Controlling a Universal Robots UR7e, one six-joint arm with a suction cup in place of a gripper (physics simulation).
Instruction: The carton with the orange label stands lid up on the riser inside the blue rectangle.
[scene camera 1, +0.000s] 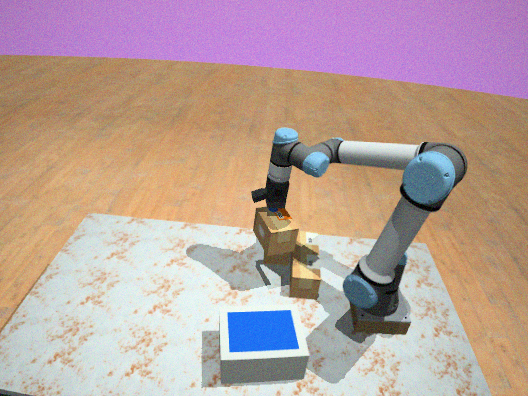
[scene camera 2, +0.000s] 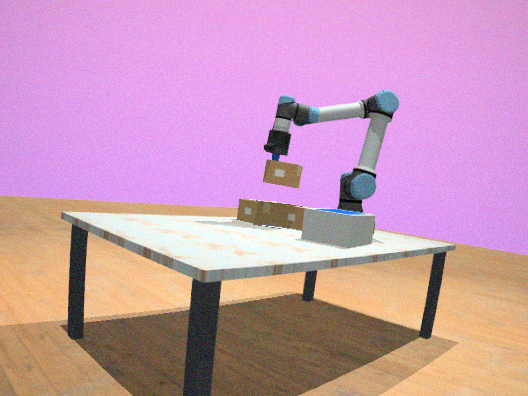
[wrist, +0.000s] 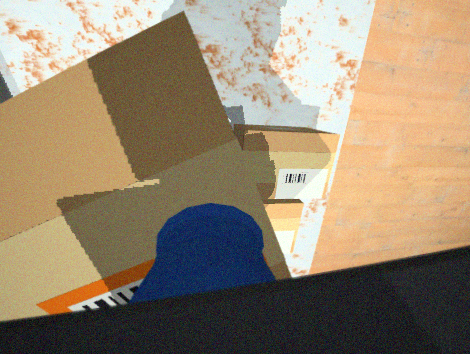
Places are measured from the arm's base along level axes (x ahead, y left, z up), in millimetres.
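Pixels of known places: hand, tool point: (scene camera 1: 272, 211) (wrist: 215, 222).
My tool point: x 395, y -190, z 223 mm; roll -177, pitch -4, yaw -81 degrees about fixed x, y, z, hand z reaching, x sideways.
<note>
Ahead of a thing's pixels: the offset from my tool point to its top centre. "spot": to the spot under its first point. Level surfaces: height alone.
The carton with the orange label {15 mm up, 13 mm back, 48 mm left} (scene camera 1: 281, 242) (scene camera 2: 282, 174) (wrist: 155, 100) hangs in the air above the back of the table, with its labelled face up and slightly tilted. My suction gripper (scene camera 1: 273, 209) (scene camera 2: 275, 157) (wrist: 210, 240) has its blue cup on that face, against the label, and holds the carton. The cup and the black mount hide part of the label in the wrist view. The grey-white riser {164 mm down, 11 mm ahead, 397 mm left} (scene camera 1: 263, 371) (scene camera 2: 337, 231) stands at the front of the table, apart from the carton. The blue rectangle {164 mm down, 11 mm ahead, 397 mm left} (scene camera 1: 262, 330) (scene camera 2: 339, 211) is on its top.
At least two other brown cartons stand below and beside the held one: one nearer the riser {181 mm down, 143 mm back, 66 mm left} (scene camera 1: 305, 287) (scene camera 2: 291, 216) and one further back {spot: 181 mm down, 164 mm back, 88 mm right} (scene camera 1: 309, 240). White labels with barcodes show on top. The arm's base (scene camera 1: 381, 325) is to the right on the table {284 mm down} (scene camera 1: 100, 300) (scene camera 2: 150, 235).
</note>
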